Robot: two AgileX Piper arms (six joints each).
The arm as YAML. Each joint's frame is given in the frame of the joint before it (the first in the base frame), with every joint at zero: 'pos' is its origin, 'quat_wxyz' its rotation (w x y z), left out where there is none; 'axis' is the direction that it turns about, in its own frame. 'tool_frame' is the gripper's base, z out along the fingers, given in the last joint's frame.
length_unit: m
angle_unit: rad
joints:
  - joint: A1
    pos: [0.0, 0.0, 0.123]
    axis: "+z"
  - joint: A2
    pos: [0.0, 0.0, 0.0]
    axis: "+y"
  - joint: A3
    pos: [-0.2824, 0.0, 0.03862]
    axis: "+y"
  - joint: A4
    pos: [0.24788, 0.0, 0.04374]
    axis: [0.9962, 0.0, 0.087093]
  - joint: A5
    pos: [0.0, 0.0, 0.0]
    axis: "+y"
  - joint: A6
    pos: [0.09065, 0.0, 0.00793]
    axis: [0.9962, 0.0, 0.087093]
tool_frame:
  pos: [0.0, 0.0, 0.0]
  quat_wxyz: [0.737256, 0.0, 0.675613, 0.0]
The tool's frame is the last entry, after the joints.
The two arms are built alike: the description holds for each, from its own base.
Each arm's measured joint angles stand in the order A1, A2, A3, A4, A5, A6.
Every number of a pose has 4 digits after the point. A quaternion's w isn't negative.
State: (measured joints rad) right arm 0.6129 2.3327 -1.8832 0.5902 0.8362 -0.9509; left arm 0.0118 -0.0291 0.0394 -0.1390 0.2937 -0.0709
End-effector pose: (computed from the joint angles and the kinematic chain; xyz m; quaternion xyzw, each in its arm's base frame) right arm 0.3893 0.3197 0.1583 -0.5549 0.7740 0.2149 0.2163; left arm 0.0538 -0.0030 0.1753 -0.0713 0.7753 -0.0758 0.6230
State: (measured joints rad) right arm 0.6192 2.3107 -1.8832 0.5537 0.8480 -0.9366; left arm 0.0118 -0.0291 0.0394 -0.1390 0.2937 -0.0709
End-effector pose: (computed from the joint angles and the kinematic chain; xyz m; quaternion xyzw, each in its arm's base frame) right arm 0.3863 0.3194 0.1677 -0.5641 0.7700 0.2038 0.2178; left arm 0.0538 -0.0030 0.1753 -0.0713 0.7753 -0.0758 0.6230
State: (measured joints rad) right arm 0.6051 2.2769 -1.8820 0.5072 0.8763 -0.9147; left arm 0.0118 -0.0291 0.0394 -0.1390 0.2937 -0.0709
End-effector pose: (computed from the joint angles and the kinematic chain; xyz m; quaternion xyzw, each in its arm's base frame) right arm 0.3880 0.3097 0.1819 -0.5670 0.7717 0.1887 0.2178; left arm 0.0538 -0.0030 0.1753 -0.0713 0.7753 -0.0758 0.6230
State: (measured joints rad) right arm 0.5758 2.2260 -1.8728 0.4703 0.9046 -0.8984; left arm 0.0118 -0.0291 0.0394 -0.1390 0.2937 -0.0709
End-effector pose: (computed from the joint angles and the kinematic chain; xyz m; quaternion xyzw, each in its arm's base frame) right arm 0.3916 0.2929 0.2024 -0.5631 0.7761 0.1744 0.2242; left arm 0.0538 -0.0030 0.1753 -0.0713 0.7753 -0.0758 0.6230
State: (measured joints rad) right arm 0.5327 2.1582 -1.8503 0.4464 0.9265 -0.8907; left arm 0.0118 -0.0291 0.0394 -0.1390 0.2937 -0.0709
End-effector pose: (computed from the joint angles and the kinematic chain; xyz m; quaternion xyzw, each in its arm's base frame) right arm 0.3950 0.2694 0.2272 -0.5524 0.7826 0.1613 0.2375; left arm 0.0538 -0.0030 0.1753 -0.0713 0.7753 -0.0758 0.6230
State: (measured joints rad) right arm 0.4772 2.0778 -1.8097 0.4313 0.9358 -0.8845; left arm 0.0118 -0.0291 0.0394 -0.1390 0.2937 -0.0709
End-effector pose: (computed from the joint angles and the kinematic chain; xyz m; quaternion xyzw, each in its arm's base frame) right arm 0.3969 0.2397 0.2525 -0.5331 0.7930 0.1479 0.2551; left arm 0.0538 -0.0030 0.1753 -0.0713 0.7753 -0.0758 0.6230
